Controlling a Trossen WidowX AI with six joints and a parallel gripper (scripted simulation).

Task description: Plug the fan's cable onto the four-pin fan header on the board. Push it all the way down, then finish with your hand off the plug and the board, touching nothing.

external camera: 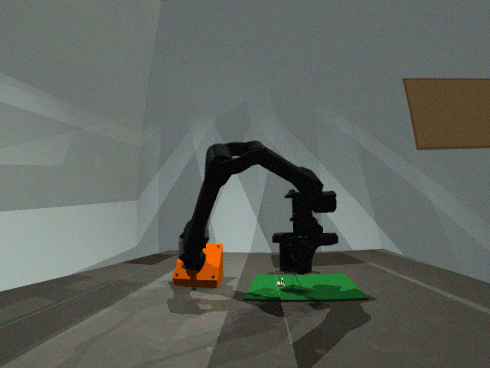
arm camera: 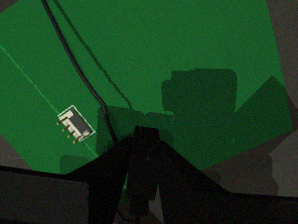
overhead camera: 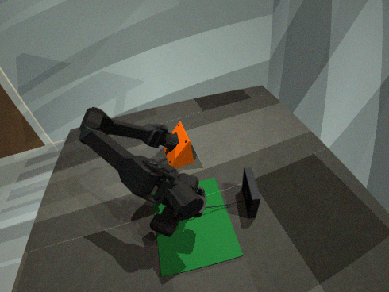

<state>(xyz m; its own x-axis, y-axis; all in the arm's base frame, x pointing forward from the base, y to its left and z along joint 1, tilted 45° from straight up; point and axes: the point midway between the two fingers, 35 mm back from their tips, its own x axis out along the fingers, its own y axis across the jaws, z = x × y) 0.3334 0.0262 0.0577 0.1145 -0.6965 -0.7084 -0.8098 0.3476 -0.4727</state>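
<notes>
Right now my gripper tip is 70 mm above the green board and 30 mm to the right of it. The rest, counted from my gripper tip: black fan 220 mm to the left, 20 mm behind; plug 10 mm to the right, 10 mm above.
</notes>
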